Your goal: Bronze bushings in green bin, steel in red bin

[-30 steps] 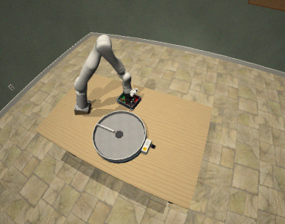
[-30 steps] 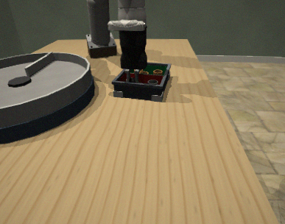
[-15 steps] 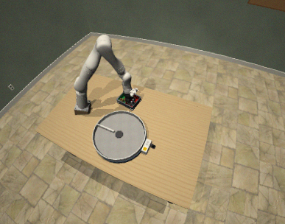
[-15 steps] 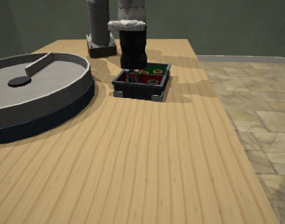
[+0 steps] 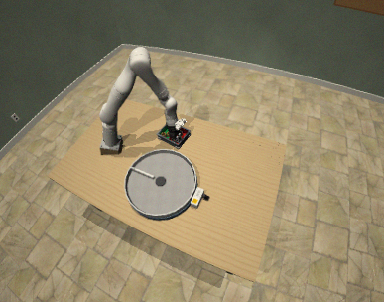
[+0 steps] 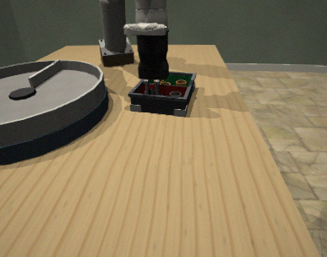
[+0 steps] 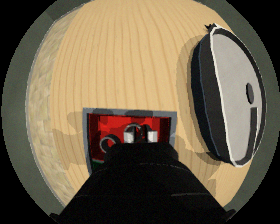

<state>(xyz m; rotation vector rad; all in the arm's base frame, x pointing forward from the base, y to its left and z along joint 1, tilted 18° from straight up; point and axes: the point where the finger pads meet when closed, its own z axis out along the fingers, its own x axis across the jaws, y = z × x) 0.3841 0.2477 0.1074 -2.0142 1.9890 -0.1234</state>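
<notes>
Now: the bin 60 mm behind my hand and 20 mm to the left of it. Round my hand: grey turntable: 320 mm to the right, 90 mm ahead, 20 mm above.
</notes>
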